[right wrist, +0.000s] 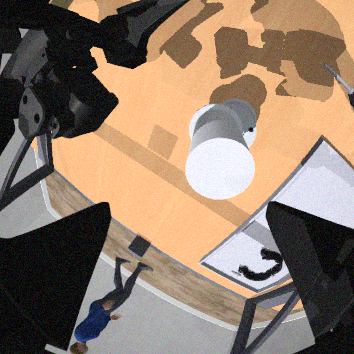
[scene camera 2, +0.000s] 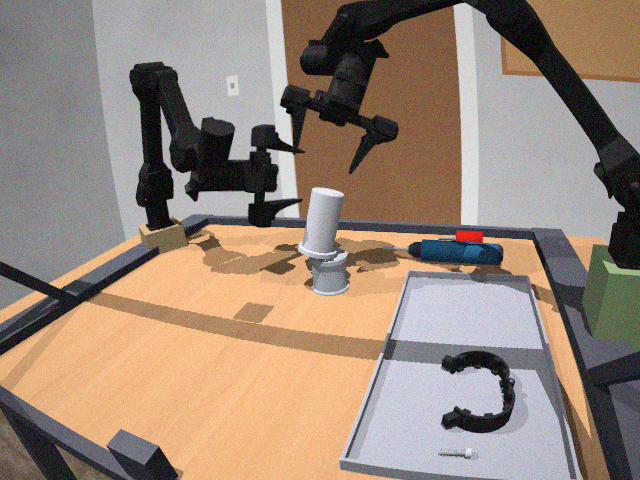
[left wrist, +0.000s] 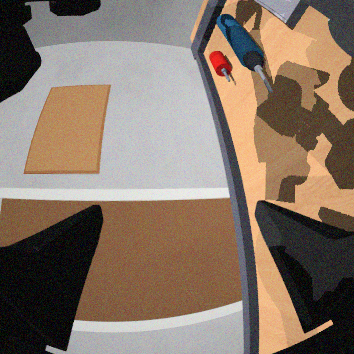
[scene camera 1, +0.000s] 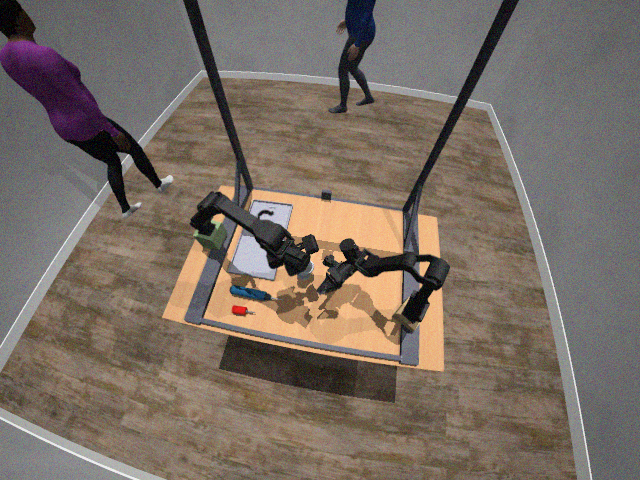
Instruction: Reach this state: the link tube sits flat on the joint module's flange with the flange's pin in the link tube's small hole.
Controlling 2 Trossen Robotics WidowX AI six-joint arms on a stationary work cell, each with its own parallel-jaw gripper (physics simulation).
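Seen in the pictures: left gripper, fingertip midpoint: (scene camera 2: 302, 176) (left wrist: 180, 211) (scene camera 1: 317, 293); right gripper, fingertip midpoint: (right wrist: 191, 210) (scene camera 2: 322, 163); left arm's base, link origin: (scene camera 2: 159, 225) (scene camera 1: 412, 313); right arm's base, link origin: (scene camera 2: 634, 260) (scene camera 1: 207, 228).
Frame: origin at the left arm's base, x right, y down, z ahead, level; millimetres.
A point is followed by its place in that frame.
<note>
The white link tube (scene camera 2: 323, 222) {x -163, y -69, z 478 mm} (right wrist: 220, 167) {x -188, y -110, z 459 mm} leans on top of the short grey-white joint module (scene camera 2: 330, 276) {x -165, y 21, z 483 mm} in scene camera 2. Its flanged lower end is tilted and shifted to the picture's left of the module's flange, so it does not lie flat. A small dark spot shows at the flange edge in the right wrist view; pin and small hole cannot be told apart. My right gripper (scene camera 2: 324, 162) {x -181, y -155, z 459 mm} (right wrist: 191, 210) {x -181, y -155, z 459 mm} is open and empty, above the tube's top. My left gripper (scene camera 2: 302, 175) {x -233, y -110, z 317 mm} (left wrist: 180, 211) {x -233, y -110, z 317 mm} is open and empty, beside and above the tube, at the picture's left.
A grey tray (scene camera 2: 439, 315) {x -235, y 51, z 655 mm} holds a black open clamp (scene camera 2: 509, 400) {x -138, y 41, z 840 mm} and a bolt (scene camera 2: 455, 453) {x -46, y 46, z 840 mm}. A blue screwdriver (scene camera 1: 249, 292) {x -415, y 15, z 546 mm} (scene camera 2: 454, 251) {x -396, y 26, z 556 mm} (left wrist: 240, 42) {x -379, y 17, z 516 mm} and a red one (scene camera 1: 239, 310) {x -494, y 22, z 517 mm} (scene camera 2: 469, 236) {x -484, y 27, z 531 mm} (left wrist: 219, 62) {x -470, y 26, z 513 mm} lie at the frame's side. Dark rails edge the table.
</note>
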